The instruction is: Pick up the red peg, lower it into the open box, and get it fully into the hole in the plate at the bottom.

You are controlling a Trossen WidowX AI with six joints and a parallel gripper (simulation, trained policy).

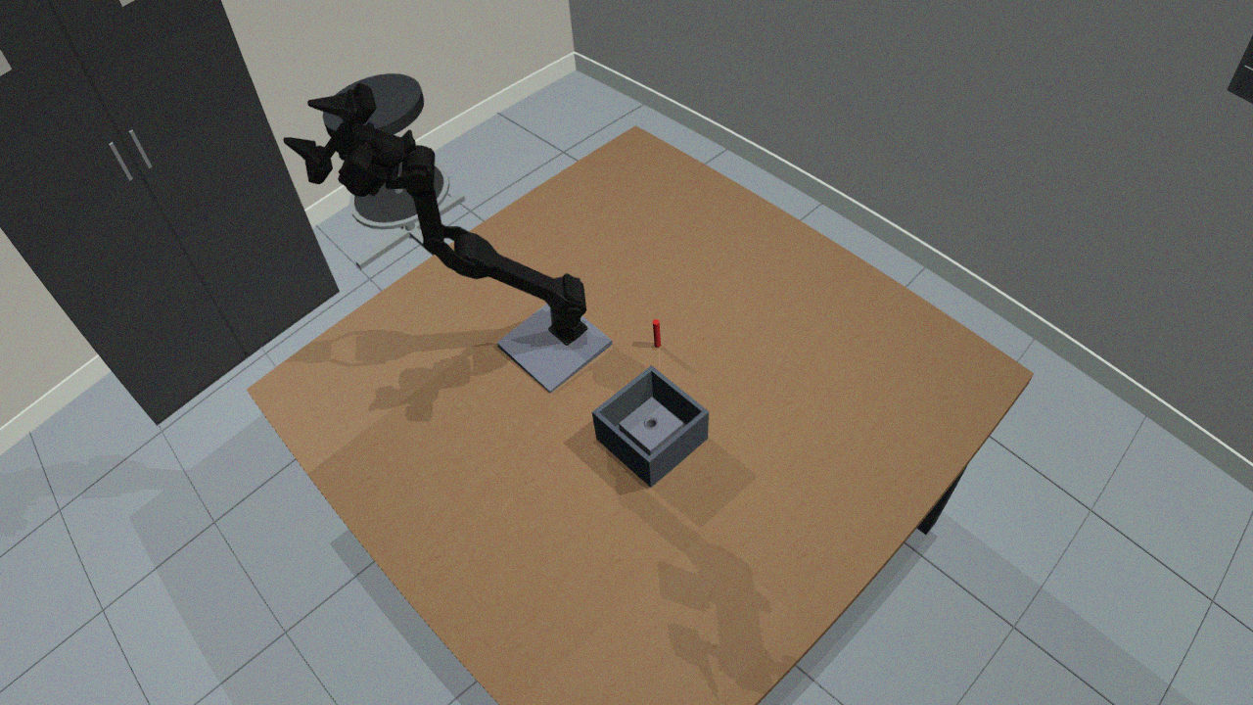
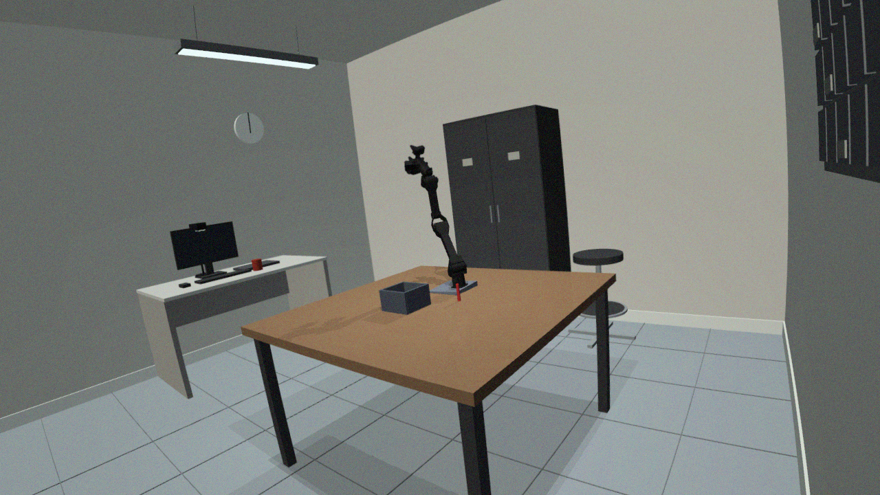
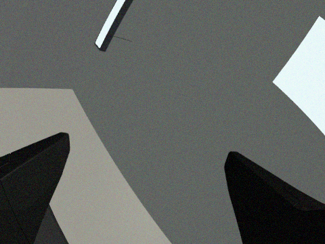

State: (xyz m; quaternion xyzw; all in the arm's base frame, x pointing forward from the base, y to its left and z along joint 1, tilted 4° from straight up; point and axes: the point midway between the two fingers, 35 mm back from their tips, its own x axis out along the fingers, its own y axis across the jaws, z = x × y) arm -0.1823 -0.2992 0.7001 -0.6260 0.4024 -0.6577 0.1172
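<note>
Right now the red peg is 32 cm ahead of my gripper tip, 47 cm to the left of it and 70 cm below it. The rest, counted from my gripper tip: grey plate 48 cm ahead, 29 cm to the left, 69 cm below; then dark grey box 48 cm ahead, 29 cm to the left, 71 cm below.
</note>
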